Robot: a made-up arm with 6 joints.
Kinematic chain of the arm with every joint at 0, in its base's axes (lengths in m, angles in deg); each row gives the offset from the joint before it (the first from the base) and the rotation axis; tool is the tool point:
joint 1: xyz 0 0 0.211 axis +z
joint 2: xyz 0 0 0 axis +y
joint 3: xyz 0 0 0.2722 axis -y
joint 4: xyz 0 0 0 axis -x
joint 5: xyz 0.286 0 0 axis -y
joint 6: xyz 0 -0.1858 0 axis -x
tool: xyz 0 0 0
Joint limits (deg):
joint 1: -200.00..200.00
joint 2: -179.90..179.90
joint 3: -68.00..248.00
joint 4: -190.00..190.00
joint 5: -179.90..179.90
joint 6: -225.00..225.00
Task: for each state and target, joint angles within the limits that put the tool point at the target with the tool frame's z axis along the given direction. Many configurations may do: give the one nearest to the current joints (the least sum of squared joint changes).
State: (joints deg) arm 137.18 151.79 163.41 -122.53 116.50 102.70
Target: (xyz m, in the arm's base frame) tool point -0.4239 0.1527 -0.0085 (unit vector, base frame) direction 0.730 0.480 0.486
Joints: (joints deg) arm 139.76 153.70 177.43 -147.83 115.45 88.05
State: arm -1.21 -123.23 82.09 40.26 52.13 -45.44
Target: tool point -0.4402 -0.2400 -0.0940 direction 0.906 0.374 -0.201
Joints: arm 13.23 -108.43 91.35 44.34 60.38 -14.41
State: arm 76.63 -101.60 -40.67 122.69 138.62 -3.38
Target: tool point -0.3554 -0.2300 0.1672 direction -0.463 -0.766 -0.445
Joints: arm 47.51 -147.84 -31.02 125.06 179.90 -44.80
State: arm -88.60 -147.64 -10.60 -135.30 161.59 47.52
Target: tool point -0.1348 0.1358 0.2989 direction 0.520 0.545 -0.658
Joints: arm -50.86 -154.16 -19.12 -84.18 150.00 37.25
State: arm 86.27 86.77 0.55 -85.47 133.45 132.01
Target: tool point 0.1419 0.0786 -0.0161 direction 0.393 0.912 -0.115
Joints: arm 60.06 72.79 -8.58 -63.21 141.54 114.89
